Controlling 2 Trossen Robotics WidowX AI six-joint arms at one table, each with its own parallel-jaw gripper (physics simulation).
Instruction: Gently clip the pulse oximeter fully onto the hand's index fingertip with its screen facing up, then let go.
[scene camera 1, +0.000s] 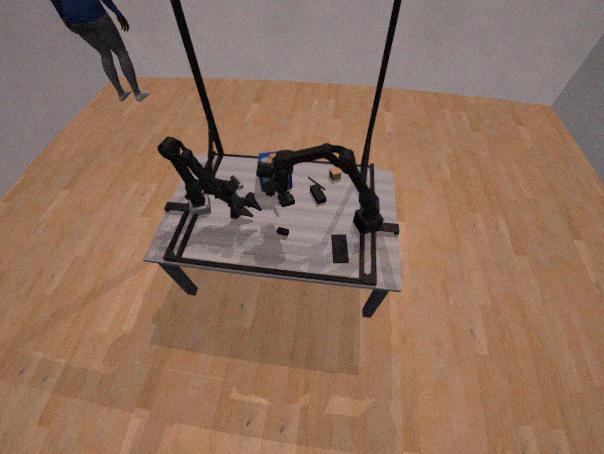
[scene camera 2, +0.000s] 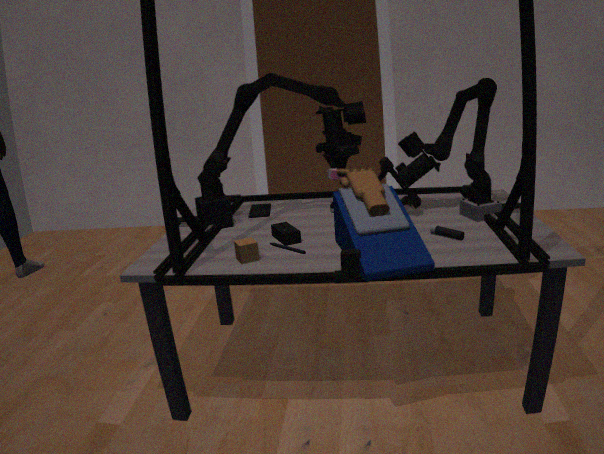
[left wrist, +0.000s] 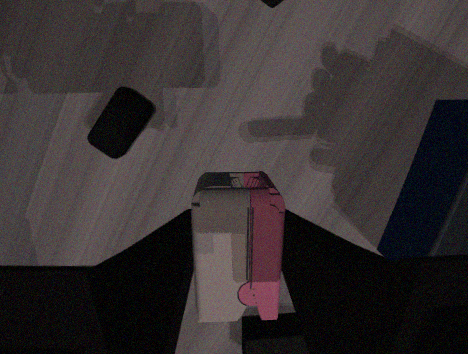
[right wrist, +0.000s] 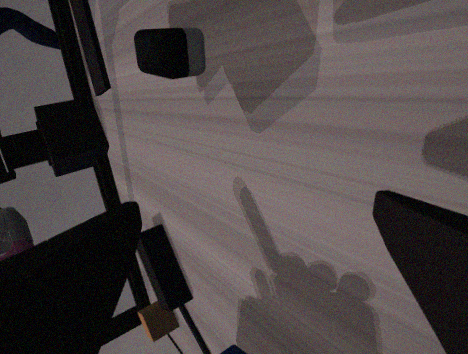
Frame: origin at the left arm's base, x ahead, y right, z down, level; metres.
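Where they show: left gripper, fingertip midpoint: (scene camera 2: 340, 175) (left wrist: 235, 218) (right wrist: 12, 239); right gripper, fingertip midpoint: (scene camera 1: 257, 213) (right wrist: 257, 208); left arm's base at its link origin: (scene camera 1: 369, 214) (scene camera 2: 212, 197) (right wrist: 45, 144); right arm's base at its link origin: (scene camera 1: 198, 202) (scene camera 2: 480, 201).
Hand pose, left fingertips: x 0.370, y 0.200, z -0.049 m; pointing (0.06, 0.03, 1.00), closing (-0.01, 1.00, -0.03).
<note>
Things, the pixels of their top centre, and the offset from my left fingertips. "spot": a spot on its surface instead.
- pink pulse oximeter at its top centre: (left wrist: 241, 269) (scene camera 2: 337, 168) dx -0.009, dy +0.000, dz -0.024 m
- tan hand at a spot on its surface: (scene camera 2: 369, 189) spot: dx -0.053, dy +0.269, dz -0.014 m
- small black block at its top centre: (right wrist: 147, 54) (left wrist: 116, 124) (scene camera 1: 282, 230) dx +0.034, dy -0.087, dz +0.112 m
- black box at its top centre: (right wrist: 149, 272) (scene camera 2: 285, 227) (scene camera 1: 318, 191) dx -0.222, dy +0.072, dz +0.109 m
- pen at its top centre: (right wrist: 182, 314) (scene camera 2: 285, 245) dx -0.253, dy +0.152, dz +0.135 m
- wooden cube at its top centre: (right wrist: 144, 326) (scene camera 2: 245, 241) (scene camera 1: 335, 170) dx -0.369, dy +0.167, dz +0.094 m
- flat black item at its top centre: (right wrist: 86, 41) (scene camera 2: 260, 209) (scene camera 1: 339, 247) dx -0.189, dy -0.268, dz +0.136 m
- dark cylinder at its top centre: (scene camera 2: 447, 227) dx +0.164, dy +0.329, dz +0.117 m
The white and pink pulse oximeter (scene camera 2: 334, 174) (left wrist: 220, 260) (right wrist: 15, 235) is held between the fingers of my left gripper (left wrist: 235, 218), which is shut on it. The tan hand (scene camera 2: 369, 189) rests palm-down on the blue wedge (scene camera 2: 395, 255) (left wrist: 425, 170), its index finger pointing left in scene camera 2. There the oximeter appears right at the index fingertip, but I cannot tell whether they touch or how far it is on. The finger does not show in the left wrist view, though its shadow does. Its screen is not readable. My right gripper (scene camera 1: 256, 212) (right wrist: 257, 208) is open and empty, off to the side.
A small black block (scene camera 1: 283, 231) (left wrist: 121, 122) (right wrist: 162, 52), a black box (scene camera 1: 317, 194) (scene camera 2: 286, 233), a pen (scene camera 2: 287, 247), a wooden cube (scene camera 1: 335, 174) (scene camera 2: 247, 250), a flat black item (scene camera 1: 340, 248) (scene camera 2: 260, 210) and a dark cylinder (scene camera 2: 449, 232) lie on the table.
</note>
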